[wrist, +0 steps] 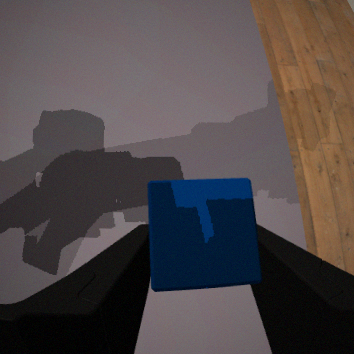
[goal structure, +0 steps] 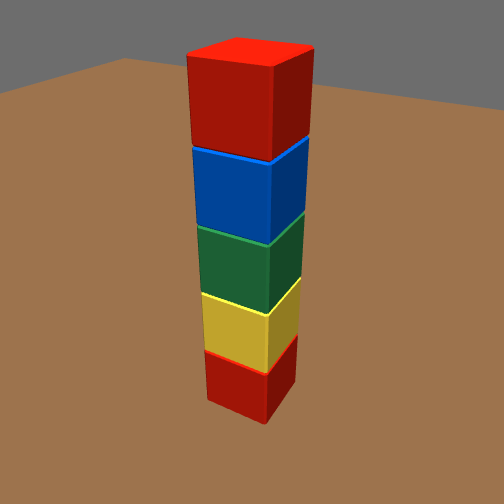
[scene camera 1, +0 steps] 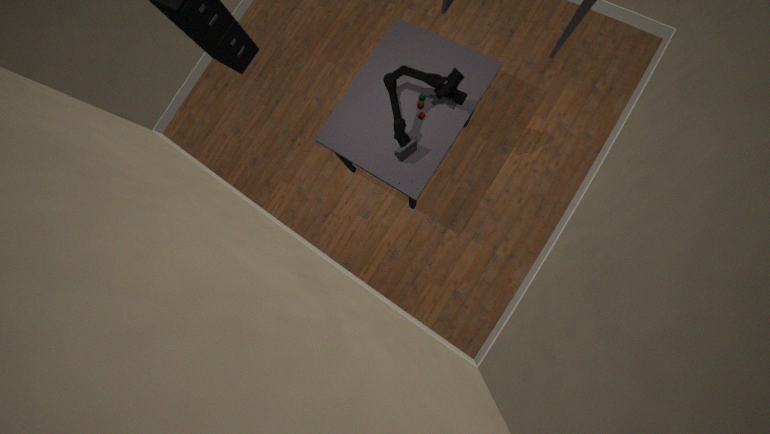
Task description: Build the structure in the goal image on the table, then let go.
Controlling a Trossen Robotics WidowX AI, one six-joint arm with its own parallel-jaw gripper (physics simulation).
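Where they show: gripper, fingertip midpoint: [wrist: 197, 235] [scene camera 1: 453, 94]; arm's base, origin of the base link: [scene camera 1: 405, 144].
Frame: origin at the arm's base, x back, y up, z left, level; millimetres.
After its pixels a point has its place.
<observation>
My gripper [wrist: 197, 235] {x -394, y 81, z -24 mm} is shut on a blue cube [wrist: 202, 235] {x -392, y 100, z -23 mm}, whose face fills the space between the dark fingers in the wrist view. The cube is held above the grey table [scene camera 1: 361, 121] {x 63, y -81, z 389 mm} [wrist: 130, 55] {x -611, y -81, z 59 mm}. In the scene view the gripper is at the end of the arm, to the right of the small blocks; its fingertips and the blue cube cannot be made out there. A green block [scene camera 1: 422, 96] {x -302, y 17, z 143 mm} is next to an orange-yellow patch and a red block [scene camera 1: 420, 106] {x -278, y -52, z 135 mm}, close together, perhaps stacked. Another red block [scene camera 1: 421, 115] {x -233, y -48, z 82 mm} lies apart from them.
The black arm [scene camera 1: 394, 102] {x -78, y 179, z 160 mm} bends over the table from its grey base [scene camera 1: 406, 150] {x 39, y 36, z -47 mm}. The right table edge runs past the gripper, with wooden floor [scene camera 1: 517, 177] [wrist: 320, 150] beyond. Dark arm shadows lie on the table. A black cabinet [scene camera 1: 229, 40] stands away from the table.
</observation>
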